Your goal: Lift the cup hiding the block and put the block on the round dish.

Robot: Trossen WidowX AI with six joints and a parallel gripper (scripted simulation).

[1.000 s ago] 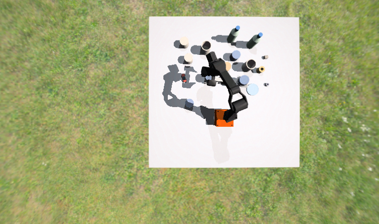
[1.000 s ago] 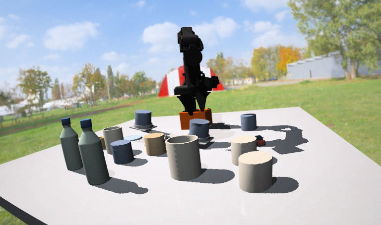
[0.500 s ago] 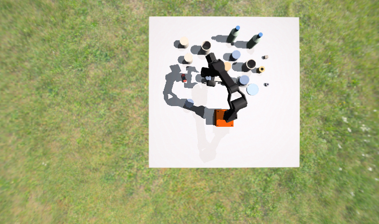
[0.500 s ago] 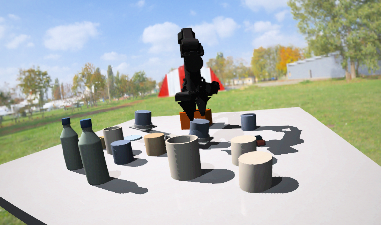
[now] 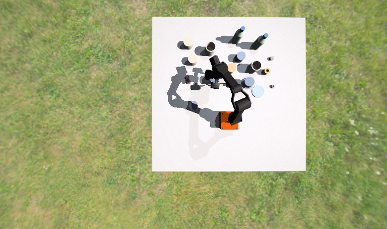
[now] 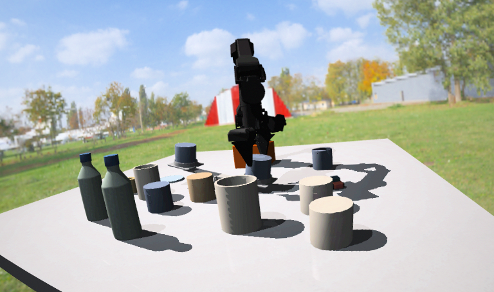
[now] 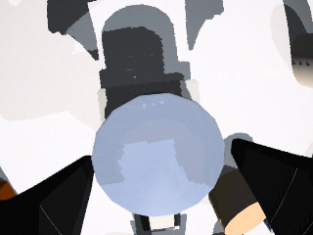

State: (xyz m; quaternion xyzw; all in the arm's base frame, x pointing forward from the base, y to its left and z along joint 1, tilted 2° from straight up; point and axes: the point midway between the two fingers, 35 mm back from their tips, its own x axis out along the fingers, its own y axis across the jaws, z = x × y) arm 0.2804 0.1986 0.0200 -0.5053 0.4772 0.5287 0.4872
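Right now my gripper tip is 10 mm to the left of the grey block and 30 mm above it. From my gripper tip the other things lie so: red toy car (40 mm behind, 210 mm to the left, 60 mm below); then dark blue cup (20 mm ahead, 270 mm to the right, 40 mm above); then pale blue round dish (20 mm behind, 390 mm to the right, 70 mm below).
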